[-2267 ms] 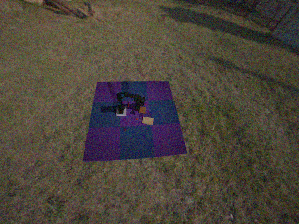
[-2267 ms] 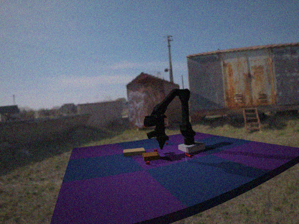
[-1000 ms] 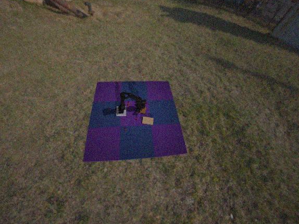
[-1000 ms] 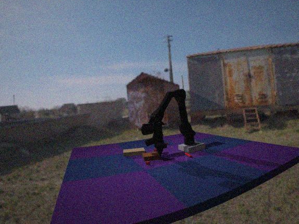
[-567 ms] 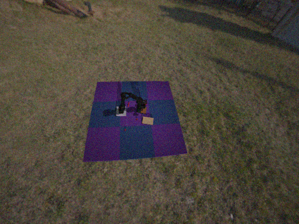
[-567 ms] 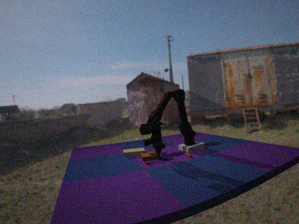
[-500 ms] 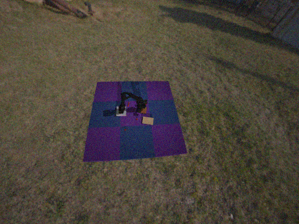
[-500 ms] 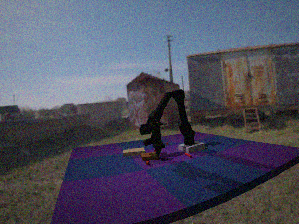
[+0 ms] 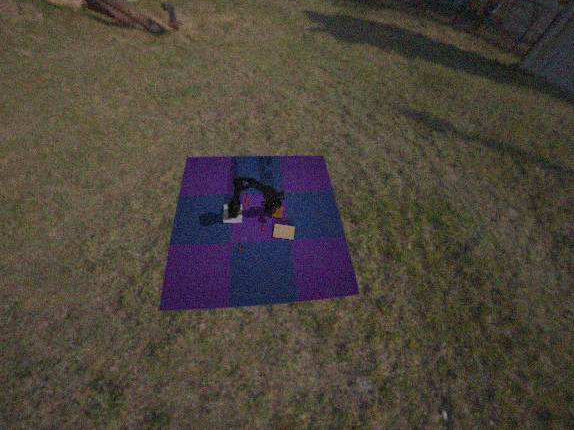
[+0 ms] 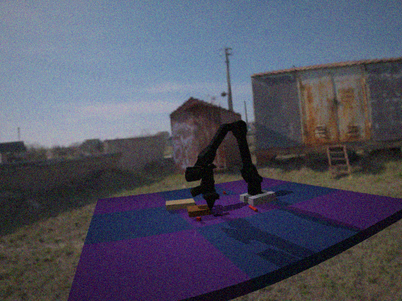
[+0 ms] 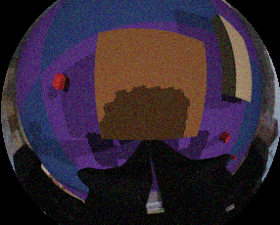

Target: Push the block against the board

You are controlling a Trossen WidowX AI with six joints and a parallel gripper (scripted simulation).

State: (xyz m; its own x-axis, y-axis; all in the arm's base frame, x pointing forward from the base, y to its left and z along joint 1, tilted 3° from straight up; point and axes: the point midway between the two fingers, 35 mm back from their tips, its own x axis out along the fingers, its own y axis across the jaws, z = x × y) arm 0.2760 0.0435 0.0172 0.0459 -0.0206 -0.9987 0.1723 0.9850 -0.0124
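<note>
The square block lies 6 cm ahead of my gripper tip, 1 cm to the right of it and 1 cm above it. Also, from my gripper tip: board (10 cm ahead, 19 cm to the right, 1 cm above).
</note>
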